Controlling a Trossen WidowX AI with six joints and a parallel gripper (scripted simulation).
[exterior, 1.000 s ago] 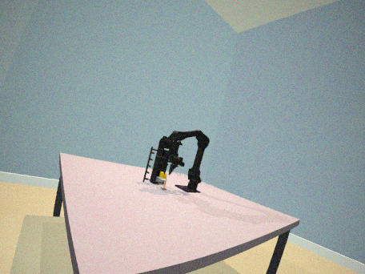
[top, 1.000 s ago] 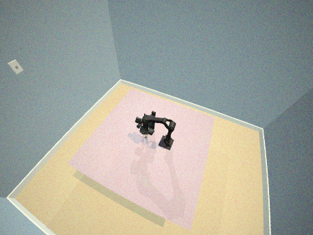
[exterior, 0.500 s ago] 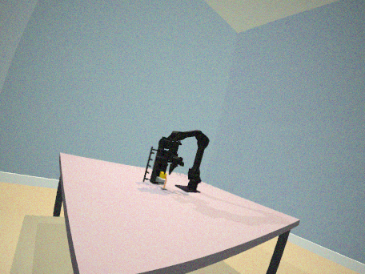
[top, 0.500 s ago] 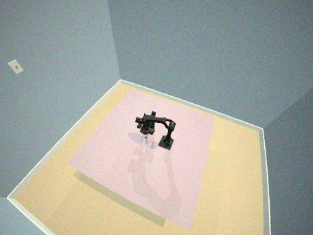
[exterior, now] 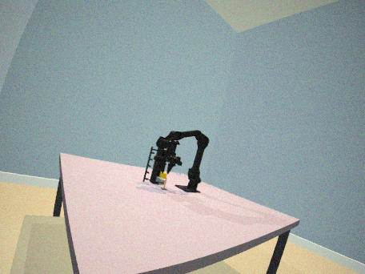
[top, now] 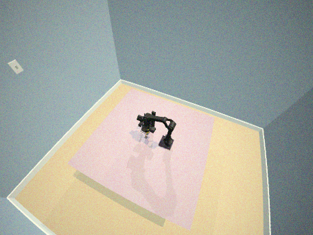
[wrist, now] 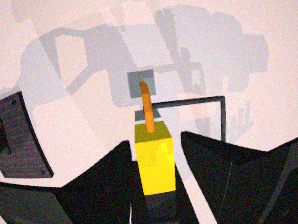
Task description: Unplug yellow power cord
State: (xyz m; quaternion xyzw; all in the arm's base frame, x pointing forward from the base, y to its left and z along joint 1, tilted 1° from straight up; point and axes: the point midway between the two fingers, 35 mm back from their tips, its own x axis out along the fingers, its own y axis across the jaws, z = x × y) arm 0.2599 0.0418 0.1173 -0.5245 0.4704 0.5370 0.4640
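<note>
Right now the yellow plug is 4 cm to the right of my gripper tip, 1 cm below it and 1 cm ahead of it.
</note>
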